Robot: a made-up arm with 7 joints.
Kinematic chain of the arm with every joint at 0, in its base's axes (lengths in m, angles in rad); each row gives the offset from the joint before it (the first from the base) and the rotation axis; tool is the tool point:
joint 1: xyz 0 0 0.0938 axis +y
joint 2: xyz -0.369 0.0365 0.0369 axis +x
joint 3: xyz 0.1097 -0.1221 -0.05 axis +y
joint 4: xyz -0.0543 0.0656 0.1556 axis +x
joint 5: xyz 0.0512 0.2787 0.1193 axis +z
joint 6: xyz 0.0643 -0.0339 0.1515 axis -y
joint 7: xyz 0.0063 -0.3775 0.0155 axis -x
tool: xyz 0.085 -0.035 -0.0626
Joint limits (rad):
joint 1: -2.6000..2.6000
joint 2: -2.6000..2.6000
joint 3: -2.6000..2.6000
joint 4: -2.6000..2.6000
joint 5: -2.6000..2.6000
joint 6: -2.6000..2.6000
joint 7: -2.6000..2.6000
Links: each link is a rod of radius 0.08 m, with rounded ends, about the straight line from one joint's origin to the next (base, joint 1, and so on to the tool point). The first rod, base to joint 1, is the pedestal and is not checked.
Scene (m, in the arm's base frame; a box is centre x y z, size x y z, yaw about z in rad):
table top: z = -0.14
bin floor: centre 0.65 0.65 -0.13 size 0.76 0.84 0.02 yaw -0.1
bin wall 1: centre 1.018 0.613 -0 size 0.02 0.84 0.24 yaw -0.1
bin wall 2: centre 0.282 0.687 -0 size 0.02 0.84 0.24 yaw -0.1
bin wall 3: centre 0.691 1.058 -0 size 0.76 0.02 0.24 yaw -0.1
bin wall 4: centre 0.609 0.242 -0 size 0.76 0.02 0.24 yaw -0.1
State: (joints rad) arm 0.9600 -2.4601 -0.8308 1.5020 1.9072 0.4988 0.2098
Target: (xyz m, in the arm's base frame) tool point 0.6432 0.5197 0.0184
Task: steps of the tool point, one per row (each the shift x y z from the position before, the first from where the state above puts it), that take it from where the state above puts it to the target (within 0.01 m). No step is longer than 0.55 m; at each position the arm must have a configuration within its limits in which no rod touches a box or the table.
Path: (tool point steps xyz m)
1: 0.4616 0.1469 0.0485
2: 0.4775 -0.0733 -0.1218
3: 0.3147 -0.2858 -0.2643

